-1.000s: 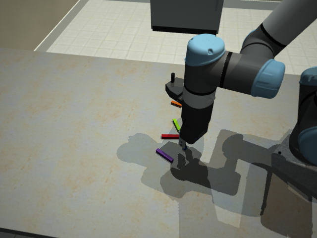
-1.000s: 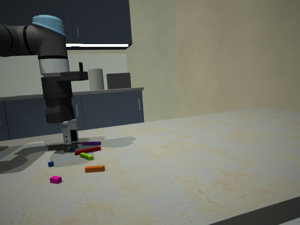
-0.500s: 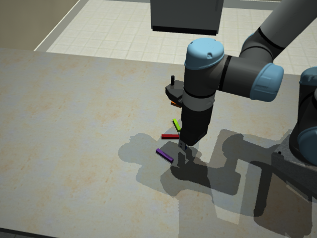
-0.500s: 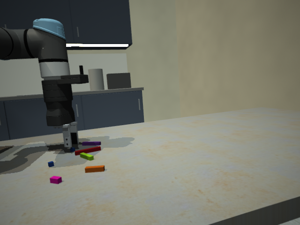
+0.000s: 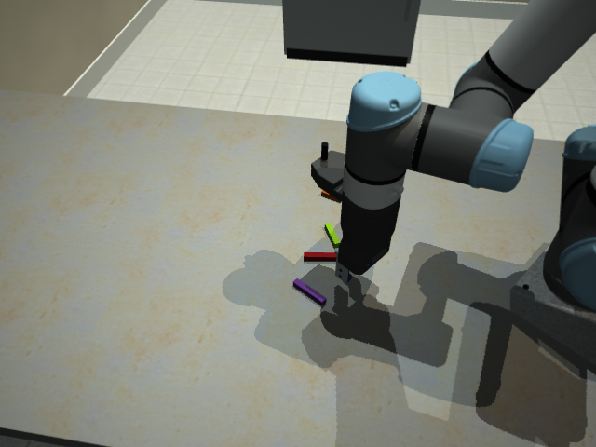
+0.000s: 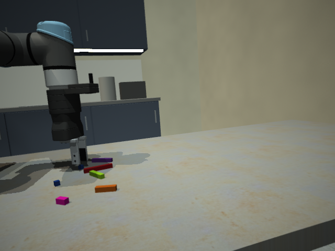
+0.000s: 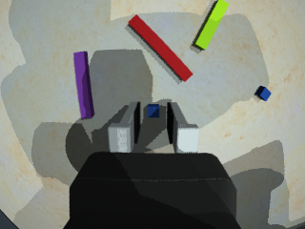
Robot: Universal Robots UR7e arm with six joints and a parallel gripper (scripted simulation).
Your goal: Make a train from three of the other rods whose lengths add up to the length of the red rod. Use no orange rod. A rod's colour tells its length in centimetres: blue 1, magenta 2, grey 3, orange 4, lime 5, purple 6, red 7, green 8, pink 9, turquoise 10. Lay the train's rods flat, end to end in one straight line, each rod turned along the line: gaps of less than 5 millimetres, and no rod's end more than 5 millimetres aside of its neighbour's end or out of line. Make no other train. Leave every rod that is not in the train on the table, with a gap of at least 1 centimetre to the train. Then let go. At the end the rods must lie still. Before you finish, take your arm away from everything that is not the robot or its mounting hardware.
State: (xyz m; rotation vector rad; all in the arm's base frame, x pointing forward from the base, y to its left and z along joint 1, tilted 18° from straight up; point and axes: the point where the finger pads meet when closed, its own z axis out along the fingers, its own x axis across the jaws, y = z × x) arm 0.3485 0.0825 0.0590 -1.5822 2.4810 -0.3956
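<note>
Right now my hand is 50 mm short of the red rod, 30 mm to the left of it and 30 mm above it. The rest, counted from my hand: purple rod: 50 mm to the left, 50 mm ahead, 30 mm below; then orange rod: 180 mm to the right, 80 mm ahead, 30 mm below; then lime rod: 80 mm to the right, 50 mm ahead, 30 mm below.
</note>
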